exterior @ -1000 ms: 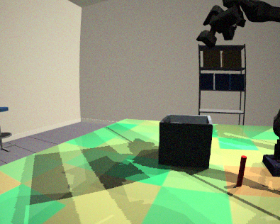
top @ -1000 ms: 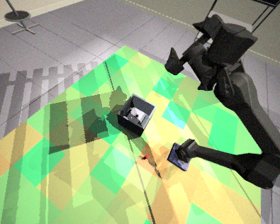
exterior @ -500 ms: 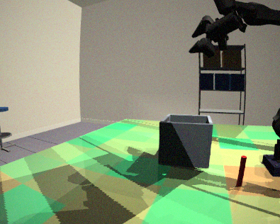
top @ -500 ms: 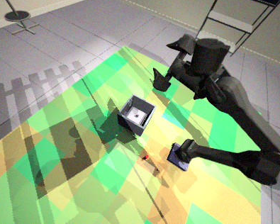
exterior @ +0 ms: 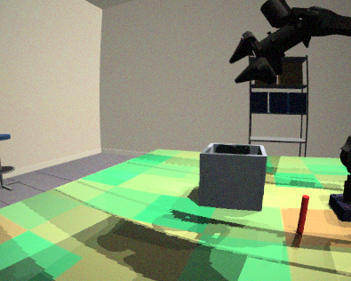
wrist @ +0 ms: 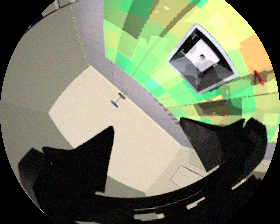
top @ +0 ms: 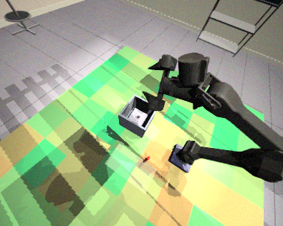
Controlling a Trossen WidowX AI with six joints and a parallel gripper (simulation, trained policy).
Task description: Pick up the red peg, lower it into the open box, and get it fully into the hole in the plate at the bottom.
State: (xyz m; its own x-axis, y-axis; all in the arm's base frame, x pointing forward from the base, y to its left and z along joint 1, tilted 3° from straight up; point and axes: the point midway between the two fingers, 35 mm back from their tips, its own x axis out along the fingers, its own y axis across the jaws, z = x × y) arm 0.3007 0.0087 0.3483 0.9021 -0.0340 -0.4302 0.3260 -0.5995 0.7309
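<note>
Now: the red peg 310 mm below my gripper tip, 210 mm behind it and 150 mm to the left of it.
</note>
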